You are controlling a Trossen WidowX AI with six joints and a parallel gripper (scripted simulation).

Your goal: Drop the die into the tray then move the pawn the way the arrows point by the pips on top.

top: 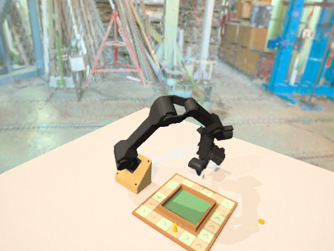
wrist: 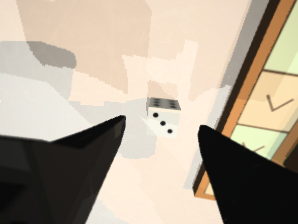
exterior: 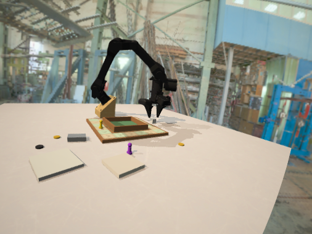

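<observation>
Right now my gripper tip is 2 cm above the white die. The rest, counted from my gripper tip: yellow pawn: 30 cm to the right, 11 cm ahead; then green tray floor: 19 cm to the right, 7 cm ahead, 2 cm below; then purple pawn: 32 cm ahead, 25 cm to the right, 1 cm below.
</observation>
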